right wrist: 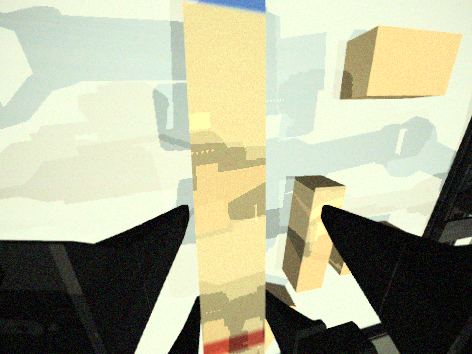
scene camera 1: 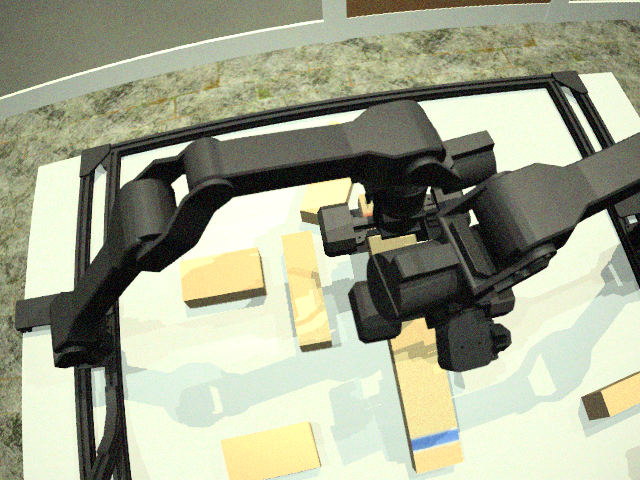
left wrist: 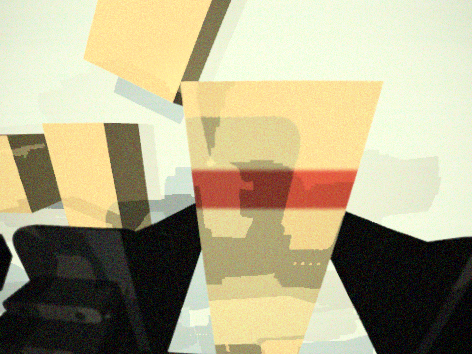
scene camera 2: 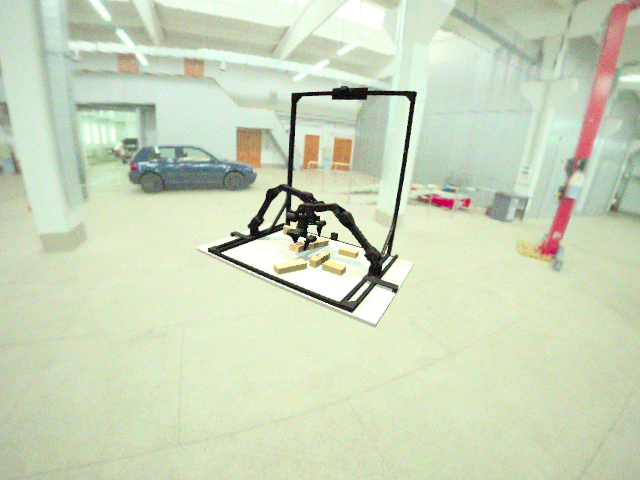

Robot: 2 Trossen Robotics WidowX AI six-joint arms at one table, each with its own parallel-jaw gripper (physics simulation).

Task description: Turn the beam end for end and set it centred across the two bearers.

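Seen in the pictures: left gripper, fingertip midpoint: (right wrist: 228, 292) (scene camera 1: 389, 243) (left wrist: 261, 206) (scene camera 2: 300, 248); right gripper, fingertip midpoint: (right wrist: 254, 211) (scene camera 1: 409, 323); left arm's base, link origin: (right wrist: 466, 196) (scene camera 1: 94, 347) (scene camera 2: 374, 274); right arm's base, link origin: (scene camera 2: 254, 235).
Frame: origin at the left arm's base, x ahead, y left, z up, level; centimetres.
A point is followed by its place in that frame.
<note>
The long wooden beam (scene camera 1: 426, 387) @[x 46.7, y -14.2, z 3.8 cm] (left wrist: 272, 145) @[x 46.2, y 10.7, z 8.2 cm] (right wrist: 227, 90) @[x 46.6, y -14.5, z 3.7 cm] has a blue band near one end, at the bottom in scene camera 1, and a red band near the other. It appears to be held above the table. My left gripper (left wrist: 261, 206) @[x 46.4, y 6.4, z 4.2 cm] is shut on the beam beside the red band; its fingers are hidden in scene camera 1. My right gripper (right wrist: 254, 211) @[x 45.6, y -6.4, z 8.7 cm] is open, its fingertips apart on either side of the beam's middle stretch with gaps at both sides. Several plain wooden blocks lie about; I cannot tell which two are the bearers.
Left of the beam in scene camera 1 lie a narrow block (scene camera 1: 308, 294) @[x 34.0, y 1.9, z 2.5 cm], a wide block (scene camera 1: 222, 273) @[x 22.2, y 7.6, z 1.9 cm], a far block (scene camera 1: 328, 196) @[x 39.6, y 17.0, z 1.9 cm] and a near block (scene camera 1: 271, 452) @[x 25.4, y -18.6, z 1.9 cm]. Another block (scene camera 1: 622, 395) @[x 73.8, y -22.8, z 4.4 cm] lies at the right. The two arms are close together over the beam. A black frame (scene camera 1: 273, 116) @[x 33.3, y 36.2, z 0.1 cm] borders the table.
</note>
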